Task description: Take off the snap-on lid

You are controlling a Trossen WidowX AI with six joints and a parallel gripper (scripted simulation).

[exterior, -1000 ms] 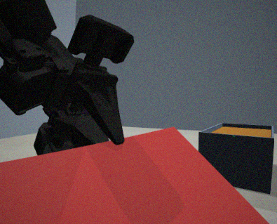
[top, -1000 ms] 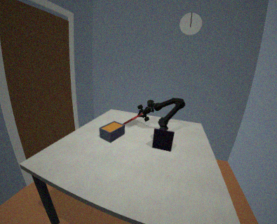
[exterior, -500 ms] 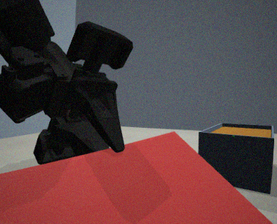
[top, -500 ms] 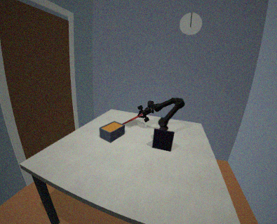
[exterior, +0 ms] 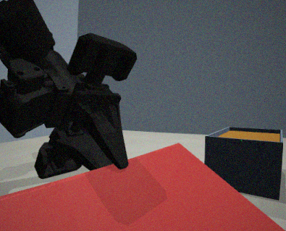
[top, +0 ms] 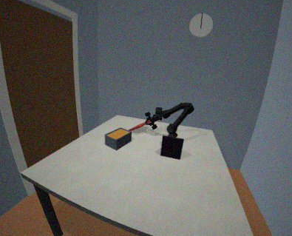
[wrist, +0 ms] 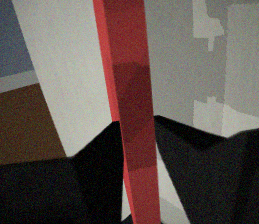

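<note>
The red lid lies 70 mm ahead of my gripper tip, 20 mm to the right of it and 40 mm below it. From my gripper tip the other things lie so: storage box (150 mm ahead, 320 mm to the left, 50 mm below).
</note>
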